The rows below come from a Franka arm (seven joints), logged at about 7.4 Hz.
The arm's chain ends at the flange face. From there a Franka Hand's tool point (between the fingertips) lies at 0.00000 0.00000 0.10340 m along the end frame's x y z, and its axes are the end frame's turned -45 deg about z.
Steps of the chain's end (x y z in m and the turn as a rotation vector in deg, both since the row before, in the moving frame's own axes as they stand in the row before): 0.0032, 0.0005, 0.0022, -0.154, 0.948, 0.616; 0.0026, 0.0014, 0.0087, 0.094, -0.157, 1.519; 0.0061, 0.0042, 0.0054, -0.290, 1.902, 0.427; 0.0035, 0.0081, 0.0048, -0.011, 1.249, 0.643; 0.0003, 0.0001, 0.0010, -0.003, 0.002, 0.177; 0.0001, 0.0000, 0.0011, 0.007, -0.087, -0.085; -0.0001, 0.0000, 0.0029, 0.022, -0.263, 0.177; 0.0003, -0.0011, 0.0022, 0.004, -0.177, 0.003
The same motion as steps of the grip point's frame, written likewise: 0.0029, 0.0040, 0.0022, -0.779, 0.561, 0.616; 0.0008, 0.0025, 0.0087, 0.177, -0.045, 1.519; 0.0034, 0.0101, 0.0053, -1.550, 1.140, 0.427; -0.0017, 0.0098, 0.0048, -0.891, 0.875, 0.643; 0.0001, 0.0003, 0.0010, -0.004, -0.001, 0.177; 0.0000, 0.0000, 0.0011, 0.066, -0.057, -0.085; -0.0004, -0.0004, 0.0029, 0.202, -0.170, 0.177; 0.0008, -0.0008, 0.0022, 0.128, -0.122, 0.003
